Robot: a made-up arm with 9 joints. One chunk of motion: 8 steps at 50 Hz.
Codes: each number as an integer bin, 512 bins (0 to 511) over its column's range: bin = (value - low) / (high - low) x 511, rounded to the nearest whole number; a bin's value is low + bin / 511 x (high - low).
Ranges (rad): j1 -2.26..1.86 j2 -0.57..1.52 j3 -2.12..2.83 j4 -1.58..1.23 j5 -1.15..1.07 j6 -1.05..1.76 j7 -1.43..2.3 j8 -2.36..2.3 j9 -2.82..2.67
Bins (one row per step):
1: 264 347 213 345 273 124 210 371 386
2: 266 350 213 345 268 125 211 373 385
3: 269 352 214 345 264 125 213 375 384
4: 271 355 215 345 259 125 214 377 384
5: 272 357 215 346 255 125 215 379 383
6: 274 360 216 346 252 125 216 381 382
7: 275 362 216 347 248 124 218 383 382
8: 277 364 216 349 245 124 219 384 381
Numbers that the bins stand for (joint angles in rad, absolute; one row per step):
1: -0.1315 0.8492 -0.0567 0.3172 0.0360 -0.3681 0.1029 1.0233 1.3270
2: -0.1153 0.8615 -0.0567 0.3172 0.0143 -0.3626 0.1102 1.0415 1.3163
3: -0.0912 0.8697 -0.0470 0.3172 -0.0031 -0.3626 0.1248 1.0598 1.3056
4: -0.0750 0.8820 -0.0373 0.3172 -0.0248 -0.3626 0.1321 1.0780 1.3056
5: -0.0670 0.8901 -0.0373 0.3227 -0.0422 -0.3626 0.1394 1.0962 1.2948
6: -0.0508 0.9024 -0.0276 0.3227 -0.0552 -0.3626 0.1467 1.1145 1.2841
7: -0.0428 0.9106 -0.0276 0.3282 -0.0726 -0.3681 0.1613 1.1327 1.2841
8: -0.0267 0.9188 -0.0276 0.3392 -0.0856 -0.3681 0.1686 1.1418 1.2733

